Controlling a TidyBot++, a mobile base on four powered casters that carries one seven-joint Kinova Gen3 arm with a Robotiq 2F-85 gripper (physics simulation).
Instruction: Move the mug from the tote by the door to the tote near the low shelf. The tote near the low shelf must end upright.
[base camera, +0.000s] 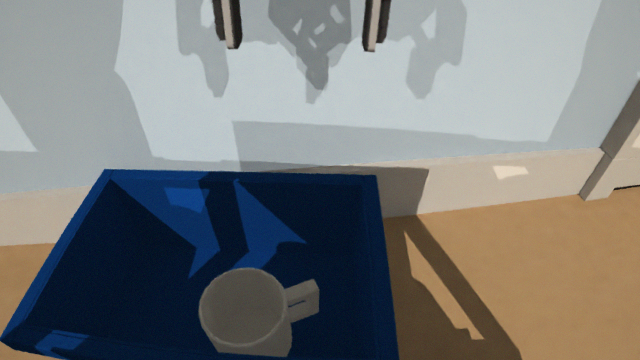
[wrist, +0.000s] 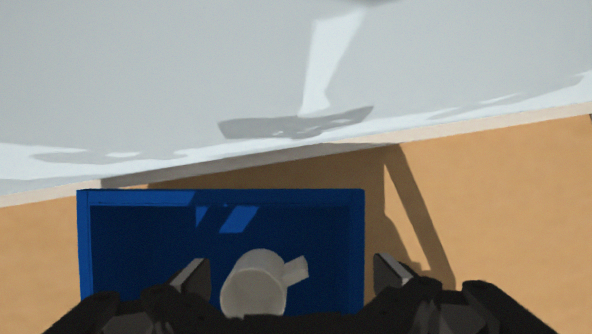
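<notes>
I can see a mug (base camera: 245, 306), and the wrist view shows me that same mug (wrist: 257, 284). My gripper (base camera: 301, 45) is visible as well, and in the wrist view I find the gripper (wrist: 292, 274) again.
</notes>
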